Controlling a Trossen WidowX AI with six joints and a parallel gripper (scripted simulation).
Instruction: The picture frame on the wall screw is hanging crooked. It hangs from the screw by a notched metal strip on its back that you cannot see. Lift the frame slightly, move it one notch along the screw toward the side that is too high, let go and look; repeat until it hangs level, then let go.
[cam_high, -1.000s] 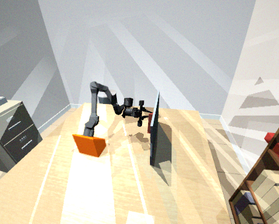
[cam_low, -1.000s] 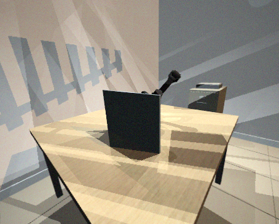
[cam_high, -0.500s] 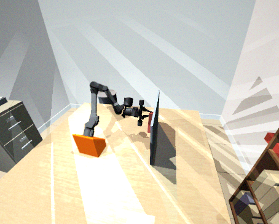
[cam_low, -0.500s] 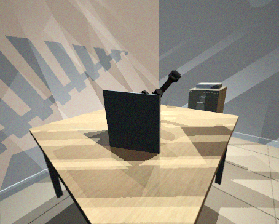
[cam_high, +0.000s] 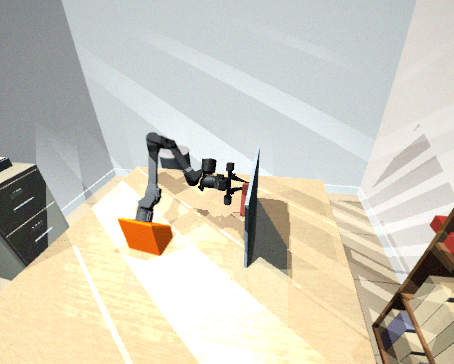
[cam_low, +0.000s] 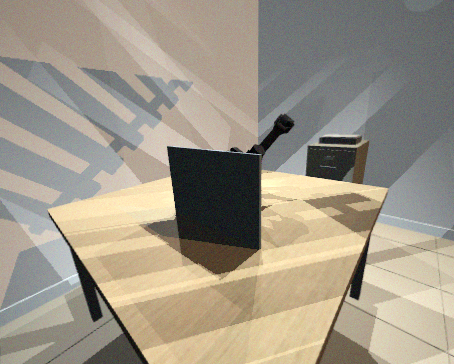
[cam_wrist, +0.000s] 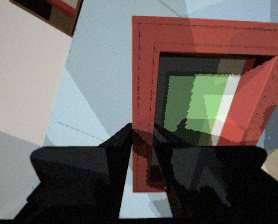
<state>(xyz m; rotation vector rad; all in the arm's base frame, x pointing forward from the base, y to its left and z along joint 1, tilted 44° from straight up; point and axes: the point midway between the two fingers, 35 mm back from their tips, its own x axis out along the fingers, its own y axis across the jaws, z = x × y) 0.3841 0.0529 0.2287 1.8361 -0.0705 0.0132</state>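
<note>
Right now the red picture frame is 30 mm to the right of my gripper tip and 50 mm below it. Also, from my gripper tip: pale blue wall panel: 20 mm ahead, 30 mm to the right, 60 mm below.
</note>
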